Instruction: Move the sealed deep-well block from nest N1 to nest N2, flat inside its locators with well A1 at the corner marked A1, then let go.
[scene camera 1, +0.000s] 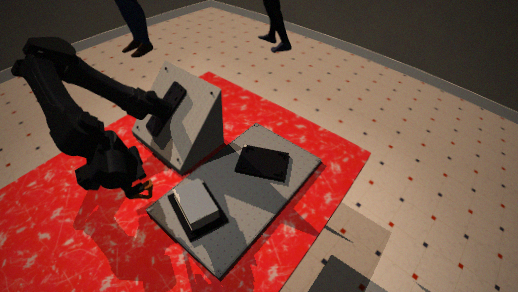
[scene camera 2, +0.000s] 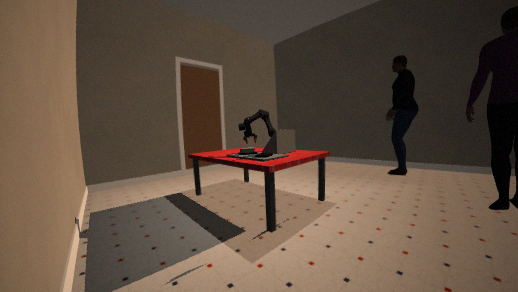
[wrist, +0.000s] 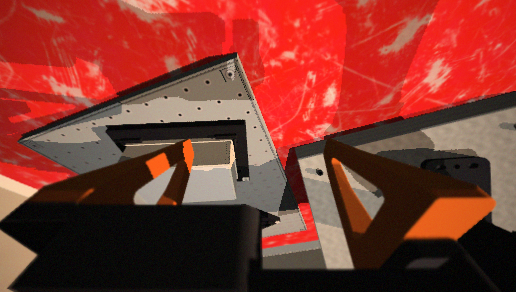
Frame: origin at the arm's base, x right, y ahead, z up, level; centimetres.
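Where they show: gripper, between the fingertips: (scene camera 1: 144, 184) (scene camera 2: 251, 143) (wrist: 258, 146); arm's base, origin of its link: (scene camera 1: 166, 109) (scene camera 2: 279, 140).
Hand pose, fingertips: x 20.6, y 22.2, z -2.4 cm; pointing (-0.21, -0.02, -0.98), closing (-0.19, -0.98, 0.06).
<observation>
Things, the pixels of their top centre, and the offset from my fingertips. Level surfaces: height alone.
- pale sealed deep-well block, centre of its top: (wrist: 183, 187) (scene camera 1: 194, 199) (scene camera 2: 247, 148) dy +11.0, dx -8.7, dz -3.5 cm
- black nest N1, centre of its top: (wrist: 188, 164) (scene camera 1: 196, 206) dy +11.0, dx -8.7, dz -7.1 cm
- grey perforated plate, centre of its top: (wrist: 220, 204) (scene camera 1: 241, 182) (scene camera 2: 255, 155) dy +12.5, dx -25.0, dz -8.8 cm
- black nest N2, centre of its top: (scene camera 1: 262, 159) (scene camera 2: 264, 153) dy +11.2, dx -35.8, dz -7.1 cm
- red table, height of its surface: dz -10.2 cm
The pale sealed deep-well block (scene camera 1: 197, 202) (scene camera 2: 247, 149) (wrist: 212, 184) sits in the black nest N1 (scene camera 1: 201, 233) (wrist: 175, 131), at the near left of the grey perforated plate (scene camera 1: 240, 220) (wrist: 180, 102). The black nest N2 (scene camera 1: 262, 163) (scene camera 2: 264, 155) holds nothing, toward the plate's far right; a dark corner at the gripper housing in the wrist view may be part of it. My gripper (scene camera 1: 145, 189) (scene camera 2: 250, 139) (wrist: 258, 146) is open and empty, above the table to the left of the block in scene camera 1. Its left finger overlaps the block in the wrist view. Corner mark A1 is not readable.
A grey sloped wedge (scene camera 1: 200, 102) (scene camera 2: 286, 140) (wrist: 311, 172) stands behind the plate, close to the arm, which is mounted on its slope by a dark base (scene camera 1: 175, 95). All stand on the red table (scene camera 1: 345, 150) (scene camera 2: 305, 156) (wrist: 300, 60). Two people stand beyond it.
</observation>
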